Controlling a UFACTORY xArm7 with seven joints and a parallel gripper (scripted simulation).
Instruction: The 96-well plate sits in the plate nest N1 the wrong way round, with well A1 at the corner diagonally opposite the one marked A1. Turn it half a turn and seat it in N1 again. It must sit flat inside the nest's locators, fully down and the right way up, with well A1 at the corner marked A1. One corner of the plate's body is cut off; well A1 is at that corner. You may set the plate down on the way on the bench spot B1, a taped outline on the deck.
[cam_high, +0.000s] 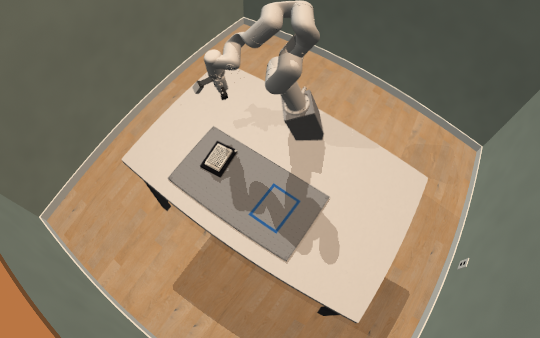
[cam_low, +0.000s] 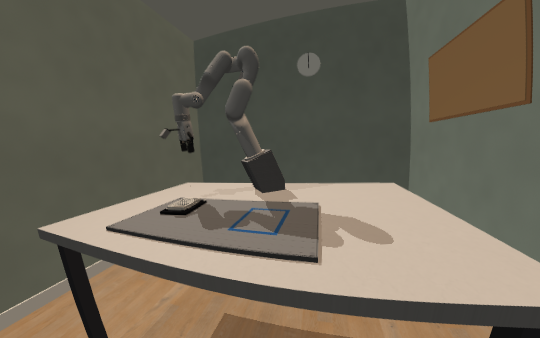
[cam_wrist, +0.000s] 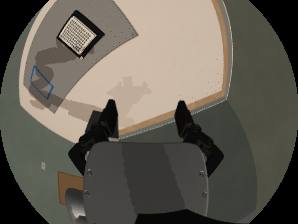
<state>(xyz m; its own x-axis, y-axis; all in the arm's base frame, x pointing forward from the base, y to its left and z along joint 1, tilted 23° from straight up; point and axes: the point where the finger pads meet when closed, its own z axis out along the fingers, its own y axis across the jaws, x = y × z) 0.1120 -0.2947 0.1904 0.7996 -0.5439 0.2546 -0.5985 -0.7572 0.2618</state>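
Now: hand 23 cm above the white 96-well plate, 21 cm short of it and 9 cm to the right of it. From my hand the other things lie so: black plate nest N1: 24 cm below, 21 cm ahead, 9 cm to the left.
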